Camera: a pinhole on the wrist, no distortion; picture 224 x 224 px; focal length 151.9 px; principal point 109.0 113.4 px. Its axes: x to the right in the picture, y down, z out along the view. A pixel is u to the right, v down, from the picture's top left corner.
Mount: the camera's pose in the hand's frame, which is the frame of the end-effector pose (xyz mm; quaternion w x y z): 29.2 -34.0 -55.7 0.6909 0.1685 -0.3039 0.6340
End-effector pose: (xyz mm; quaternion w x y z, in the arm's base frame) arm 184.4 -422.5 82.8 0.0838 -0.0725 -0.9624 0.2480
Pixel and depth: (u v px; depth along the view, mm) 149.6 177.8 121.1
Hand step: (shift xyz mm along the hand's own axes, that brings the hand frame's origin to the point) -45.6 -76.7 48.8
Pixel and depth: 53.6 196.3 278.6
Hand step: -178.2 -263.6 68.1
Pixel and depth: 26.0 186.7 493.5
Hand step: -308.7 -514.5 111.5
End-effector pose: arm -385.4 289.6 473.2 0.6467 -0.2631 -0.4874 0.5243
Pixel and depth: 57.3 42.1 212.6
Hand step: 82.2 -235.3 74.9
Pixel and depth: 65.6 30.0 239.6
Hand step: 107.7 -253.4 102.7
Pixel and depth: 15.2 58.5 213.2
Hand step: 59.1 -278.4 34.4
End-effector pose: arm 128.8 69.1 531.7 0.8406 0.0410 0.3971 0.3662
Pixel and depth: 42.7 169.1 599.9
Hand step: -312.8 -576.7 199.9
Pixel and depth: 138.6 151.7 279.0
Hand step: -96.6 -154.6 179.6
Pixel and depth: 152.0 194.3 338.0
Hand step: -215.6 -143.8 233.8
